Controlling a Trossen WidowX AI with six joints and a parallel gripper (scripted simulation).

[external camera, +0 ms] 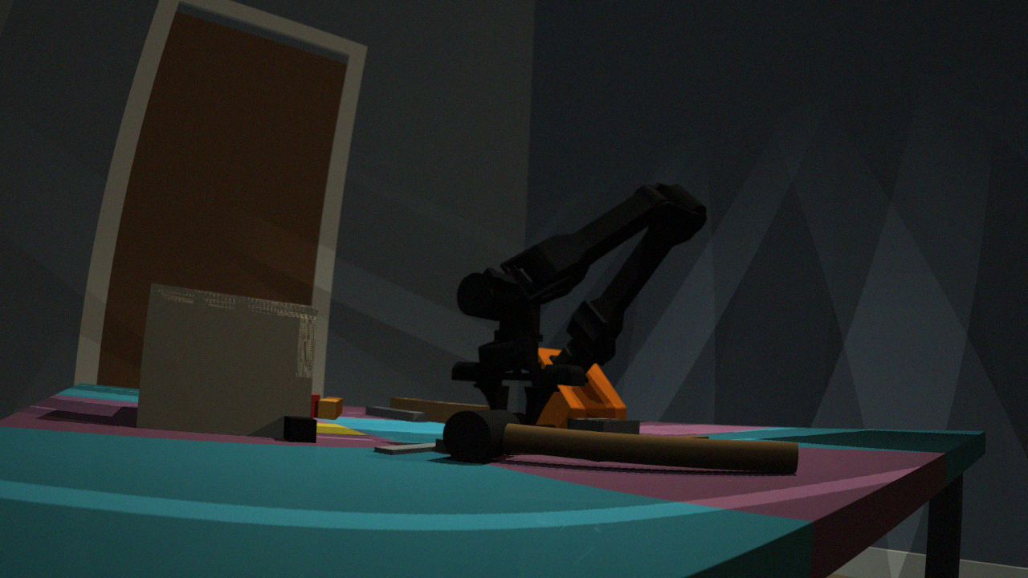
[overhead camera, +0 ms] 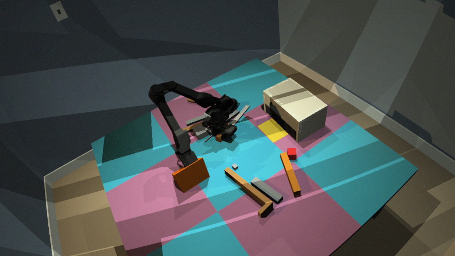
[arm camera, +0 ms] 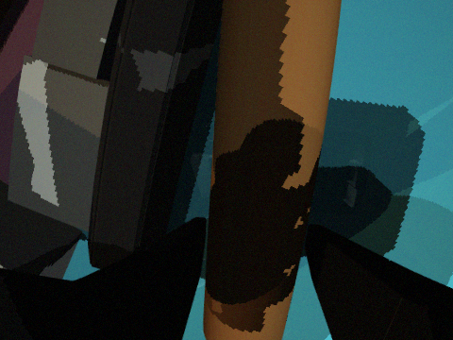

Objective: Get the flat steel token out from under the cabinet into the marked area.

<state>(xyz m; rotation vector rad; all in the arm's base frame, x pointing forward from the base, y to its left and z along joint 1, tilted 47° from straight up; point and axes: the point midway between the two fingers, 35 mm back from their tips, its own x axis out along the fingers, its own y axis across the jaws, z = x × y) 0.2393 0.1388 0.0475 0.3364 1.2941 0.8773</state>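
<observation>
The screwdriver lies 50 mm to the left of my gripper tip and 20 mm behind it. Also, from my gripper tip: long wooden stick: 160 mm to the left, 30 mm behind; small grey cube: 200 mm to the right, 60 mm behind; grey block: 110 mm to the left, 70 mm behind, 10 mm above.
</observation>
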